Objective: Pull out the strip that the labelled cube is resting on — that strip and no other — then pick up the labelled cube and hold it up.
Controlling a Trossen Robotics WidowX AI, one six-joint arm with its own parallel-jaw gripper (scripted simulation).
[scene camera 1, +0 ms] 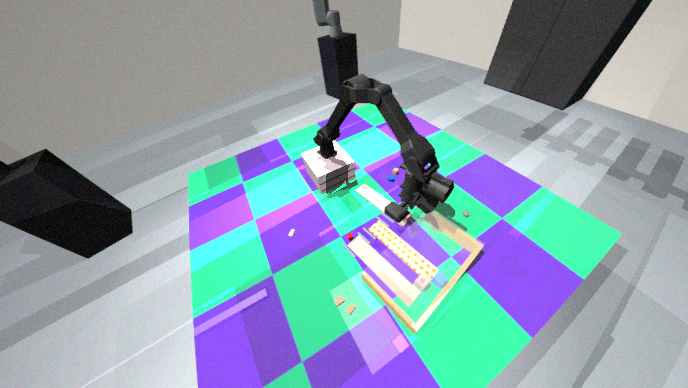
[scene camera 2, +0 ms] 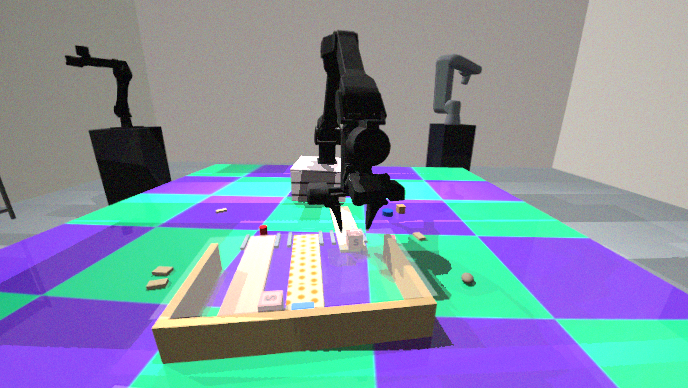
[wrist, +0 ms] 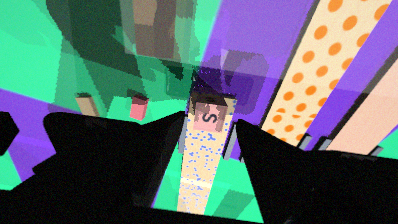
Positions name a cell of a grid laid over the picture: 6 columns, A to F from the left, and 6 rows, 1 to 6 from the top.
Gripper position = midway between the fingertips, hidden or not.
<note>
I see my gripper (scene camera 2: D4) and a labelled cube (wrist: D4).
My gripper is seen too in scene camera 1 (scene camera 1: D4) and in the wrist view (wrist: D4).
</note>
